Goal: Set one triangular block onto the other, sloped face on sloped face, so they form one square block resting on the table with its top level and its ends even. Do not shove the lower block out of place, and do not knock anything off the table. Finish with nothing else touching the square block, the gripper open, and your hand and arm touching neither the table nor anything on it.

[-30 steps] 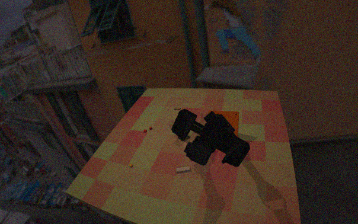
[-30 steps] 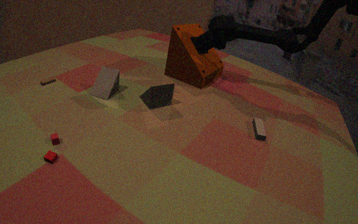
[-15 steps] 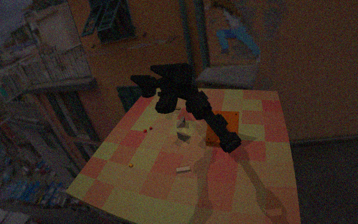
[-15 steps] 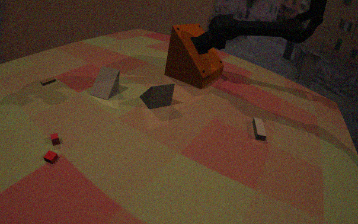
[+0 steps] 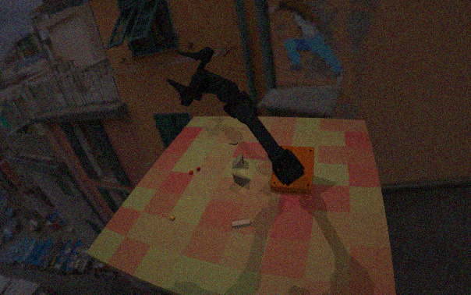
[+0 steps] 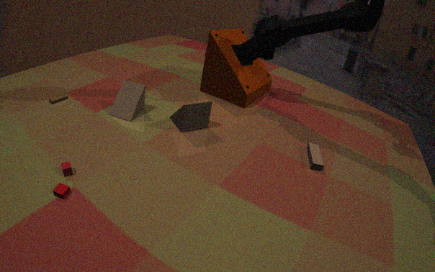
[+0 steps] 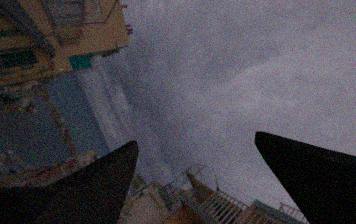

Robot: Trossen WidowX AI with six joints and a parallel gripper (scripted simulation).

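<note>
The grey triangular block lies 650 mm below my gripper tip, 350 mm to the right of it and 20 mm ahead of it. The rest, counted from my gripper tip: yellow piece: 660 mm below, 190 mm ahead, 90 mm to the left.
</note>
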